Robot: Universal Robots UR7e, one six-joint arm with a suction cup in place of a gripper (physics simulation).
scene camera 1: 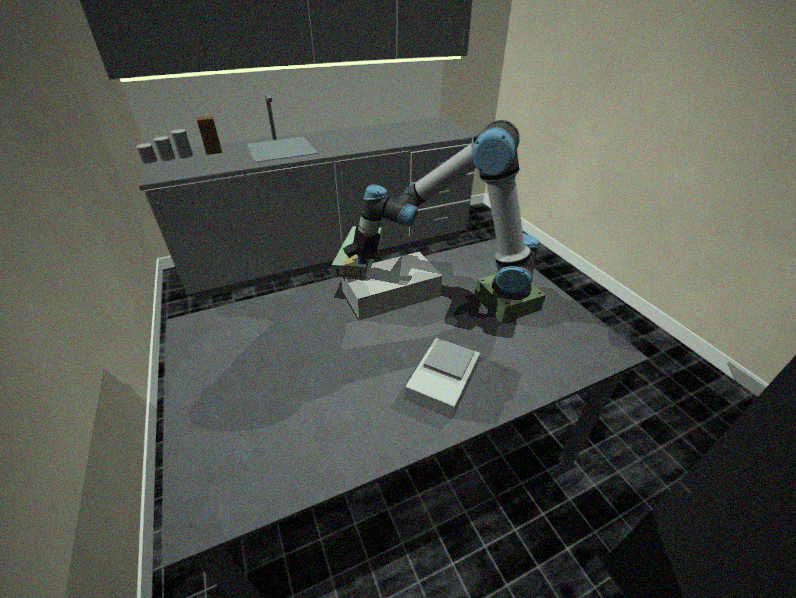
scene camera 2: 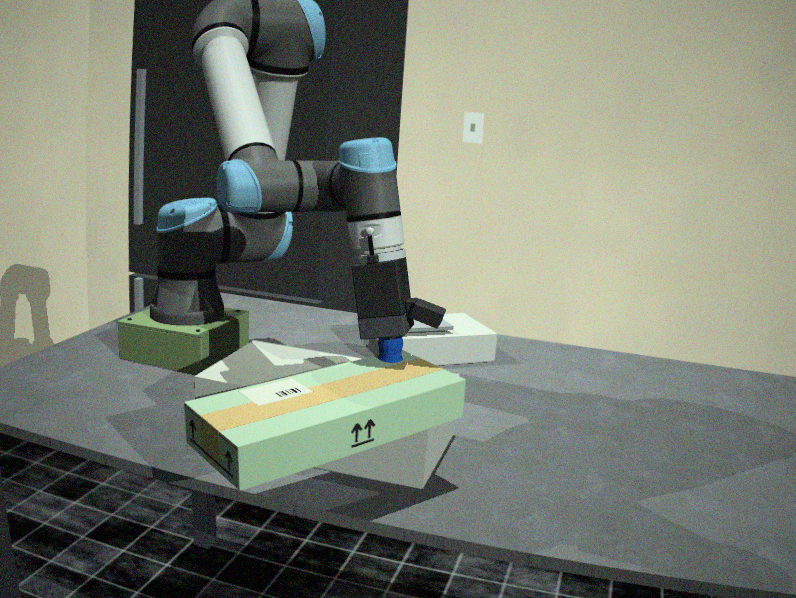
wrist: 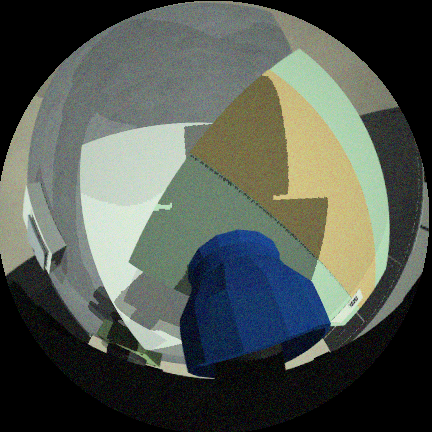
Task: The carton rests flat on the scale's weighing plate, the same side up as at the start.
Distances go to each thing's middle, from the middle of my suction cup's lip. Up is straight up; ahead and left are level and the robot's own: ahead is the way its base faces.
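There's a white block (scene camera 2: 258,362), and my suction cup is 100 mm past it, 50 mm to the right of it and 120 mm above it. Then there's the scale (scene camera 2: 459,338), which is 540 mm to the left of my suction cup, 10 mm behind it and 140 mm below it.
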